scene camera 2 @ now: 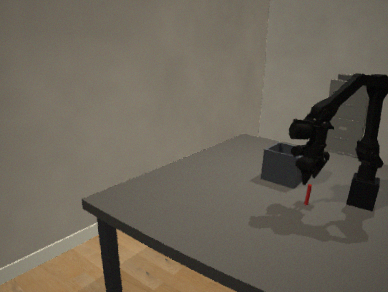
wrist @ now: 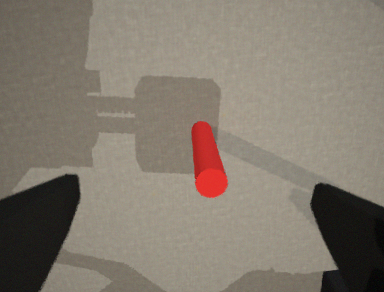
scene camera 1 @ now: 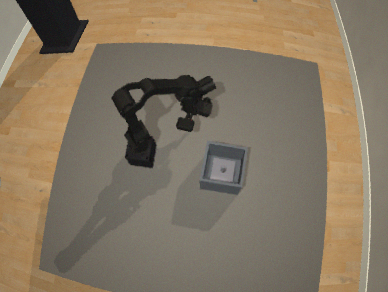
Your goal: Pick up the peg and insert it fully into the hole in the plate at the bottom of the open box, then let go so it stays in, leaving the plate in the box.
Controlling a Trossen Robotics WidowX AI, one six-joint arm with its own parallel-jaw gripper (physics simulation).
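Pixels of known places: gripper, between the fingertips: (scene camera 2: 308,181) (wrist: 198,190) (scene camera 1: 191,117); arm's base, origin of its link: (scene camera 2: 366,179) (scene camera 1: 139,146).
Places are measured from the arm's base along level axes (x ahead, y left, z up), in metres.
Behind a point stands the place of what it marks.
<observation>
The red peg (scene camera 2: 308,194) @(x 0.185, y 0.153, z -0.059 m) (wrist: 205,150) @(x 0.195, y 0.147, z -0.046 m) stands upright on the table. It does not show in the first scene view, where the arm's end covers its area. My gripper (scene camera 1: 195,115) @(x 0.193, y 0.153, z -0.007 m) (scene camera 2: 311,172) (wrist: 198,190) @(x 0.193, y 0.153, z -0.007 m) is open and points down above the peg, with nothing between its fingers. In the wrist view the peg's top shows between the two fingertips, slightly right of midway. The grey open box (scene camera 1: 220,187) @(x 0.342, y -0.122, z -0.018 m) (scene camera 2: 280,168) @(x 0.344, y 0.038, z -0.031 m) stands apart from the peg. The pale plate (scene camera 1: 215,172) @(x 0.316, y -0.056, z -0.046 m) lies at its bottom, with a dark round hole (scene camera 1: 223,169) near the plate's middle.
The box's raised walls stand to the lower right of the gripper in the first scene view. The arm's base (scene camera 1: 140,152) @(x 0.012, y -0.028, z 0.004 m) (scene camera 2: 363,192) @(x -0.003, y 0.048, z -0.037 m) stands on the grey table (scene camera 1: 280,225) @(x 0.625, y -0.247, z -0.104 m) (scene camera 2: 190,210) @(x 0.503, y 0.453, z -0.103 m). A grey cabinet (scene camera 2: 347,120) stands behind the arm, beyond the table.
</observation>
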